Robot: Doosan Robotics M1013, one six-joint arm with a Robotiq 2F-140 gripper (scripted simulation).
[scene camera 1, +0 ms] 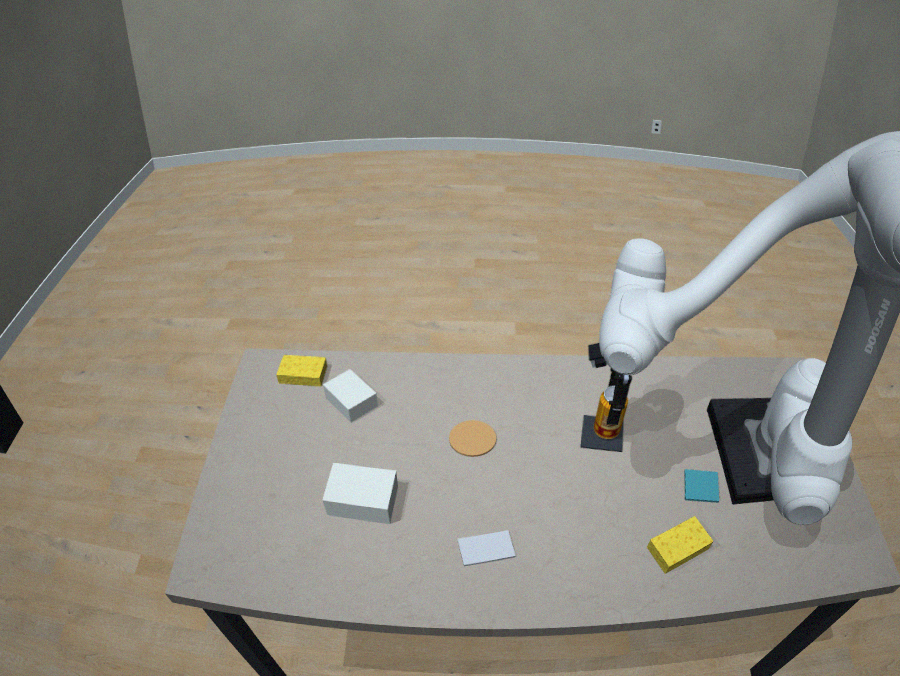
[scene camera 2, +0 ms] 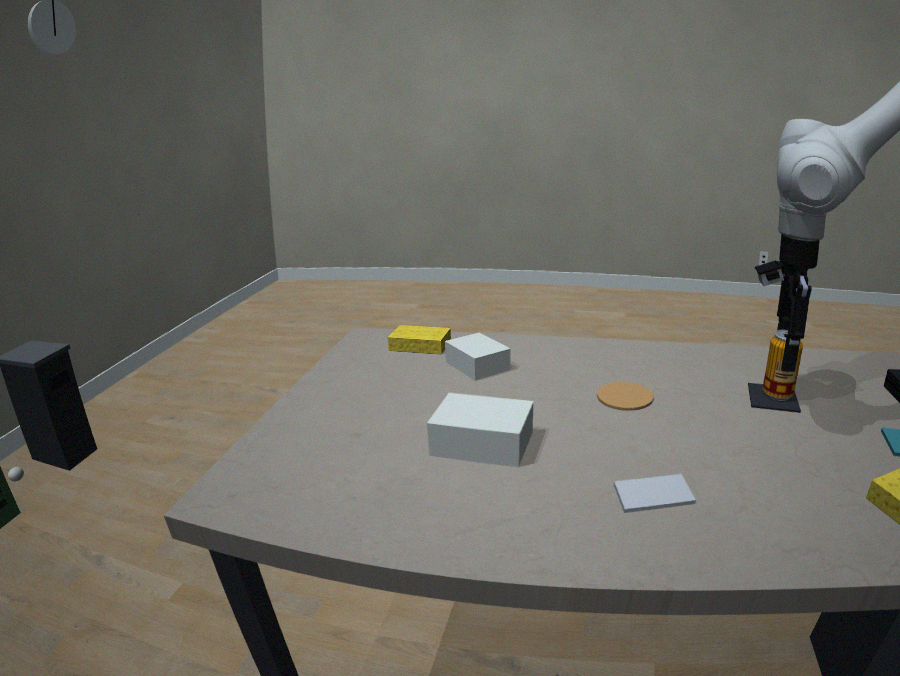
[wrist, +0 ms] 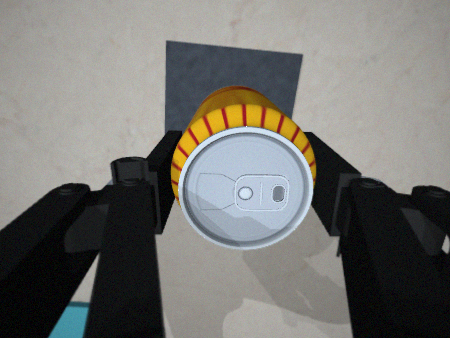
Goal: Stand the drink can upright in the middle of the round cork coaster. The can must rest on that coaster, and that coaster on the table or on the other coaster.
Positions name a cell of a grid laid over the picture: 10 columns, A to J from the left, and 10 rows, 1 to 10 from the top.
my gripper: scene camera 1 G7; scene camera 2 I6; wrist F5
drink can: scene camera 1 G7; scene camera 2 I6; wrist F6
pale flat card: scene camera 1 F9; scene camera 2 H8; not seen in the wrist view (out of frame)
dark square coaster: scene camera 1 G7; scene camera 2 I6; wrist E3
